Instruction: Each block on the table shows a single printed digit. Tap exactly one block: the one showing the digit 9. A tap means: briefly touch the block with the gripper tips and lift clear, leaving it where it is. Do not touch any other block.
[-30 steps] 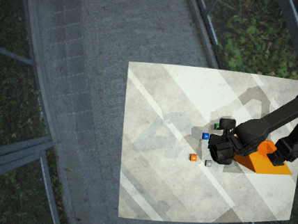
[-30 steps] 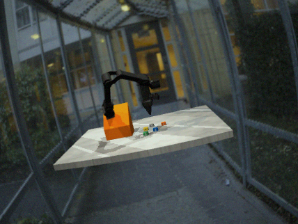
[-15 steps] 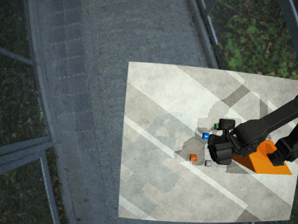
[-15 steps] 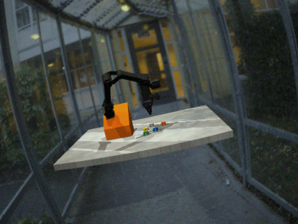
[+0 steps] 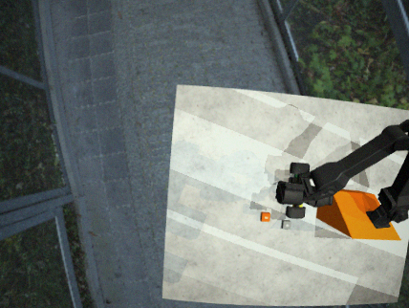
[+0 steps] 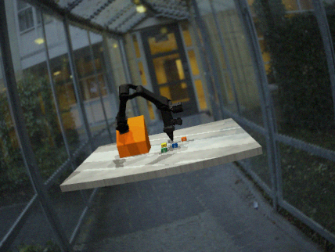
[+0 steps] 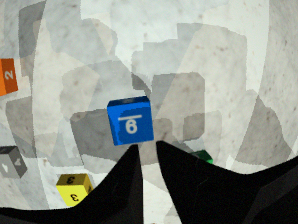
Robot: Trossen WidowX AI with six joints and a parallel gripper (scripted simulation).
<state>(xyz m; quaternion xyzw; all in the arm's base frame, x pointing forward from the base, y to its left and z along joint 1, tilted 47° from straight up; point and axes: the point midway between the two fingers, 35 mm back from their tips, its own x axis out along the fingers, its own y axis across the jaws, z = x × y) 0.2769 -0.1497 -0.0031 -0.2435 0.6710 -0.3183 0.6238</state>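
My gripper tip is 10 mm short of the blue block, 10 mm to the right of it and 40 mm above it. The rest, counted from my gripper tip: orange block 70 mm ahead, 130 mm to the left, 40 mm below; then yellow block 60 mm behind, 80 mm to the left, 40 mm below; then green block 60 mm behind, 40 mm to the right, 40 mm below.
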